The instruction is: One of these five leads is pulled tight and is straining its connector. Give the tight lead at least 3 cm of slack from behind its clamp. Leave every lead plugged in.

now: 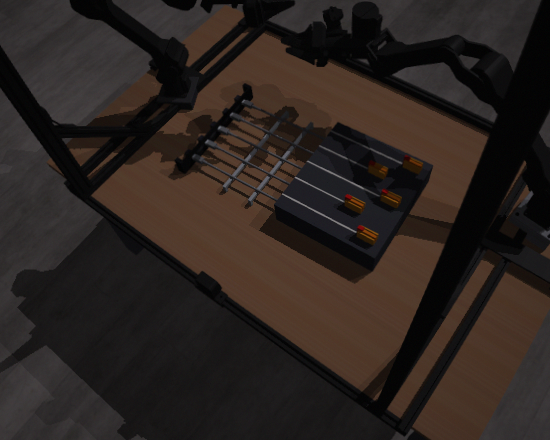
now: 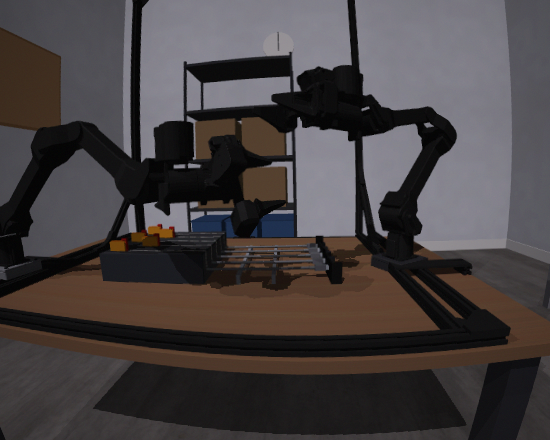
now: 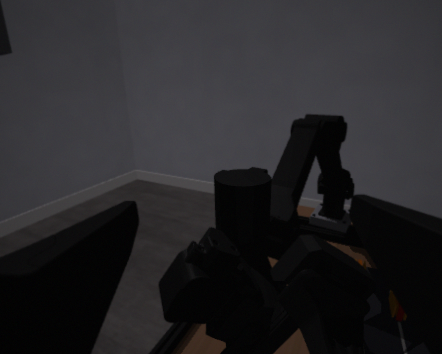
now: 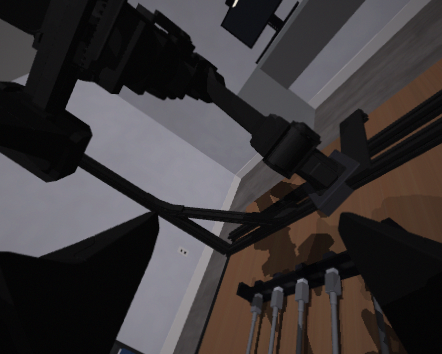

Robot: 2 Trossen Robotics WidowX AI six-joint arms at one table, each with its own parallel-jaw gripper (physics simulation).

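Where they show: left gripper, fingertip midpoint: (image 2: 261,104) (image 3: 244,208); right gripper, fingertip midpoint: (image 1: 283,45) (image 2: 278,181) (image 4: 248,221); left arm's base, link origin: (image 1: 177,88) (image 2: 399,256) (image 4: 326,176); right arm's base, link origin: (image 1: 542,213) (image 2: 12,262) (image 3: 332,213).
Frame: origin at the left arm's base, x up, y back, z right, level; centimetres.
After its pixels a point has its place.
Note:
Five grey leads (image 1: 264,148) @[x 0.0, y -27.6, z 18.9 cm] (image 2: 260,257) @[x -0.3, y -28.9, z 19.3 cm] run side by side from a black connector strip (image 1: 214,131) @[x 0.1, y -13.8, z 14.3 cm] (image 2: 330,262) @[x 1.5, y -20.1, z 1.1 cm] (image 4: 290,277) @[x 1.1, y -14.2, z 13.7 cm] under two grey clamp bars (image 1: 253,153) @[x -0.7, y -24.9, z 19.8 cm] (image 1: 279,163) @[x -0.6, y -31.8, z 22.3 cm] onto a dark block (image 1: 326,227) (image 2: 151,266). Each lead ends there at an orange piece (image 1: 367,235) @[x 5.9, y -54.0, z 43.5 cm] (image 2: 118,245) @[x 5.4, y -63.0, z 23.1 cm]. I cannot tell which lead is tight. My right gripper (image 2: 273,183) @[x 18.5, y -31.2, z 2.3 cm] (image 1: 305,41) (image 4: 248,221) @[x 18.5, y -31.2, z 2.3 cm] is open and empty, above the leads near the block's edge. My left gripper (image 2: 282,105) (image 3: 244,208) @[x 32.4, y -35.1, z 0.1 cm] is open and empty, held high over the table.
Black frame rails (image 1: 208,284) @[x 2.7, y -22.3, z 56.9 cm] edge the table, and a black upright post (image 1: 448,262) @[x 63.3, y -58.9, z 76.8 cm] stands at the right. The left arm's base (image 1: 177,87) @[x 3.1, y -1.4, z 2.5 cm] (image 2: 400,257) @[x 0.5, y -2.1, z -2.1 cm] sits beyond the connector strip. A shelf rack (image 2: 185,131) with cartons stands behind the table.

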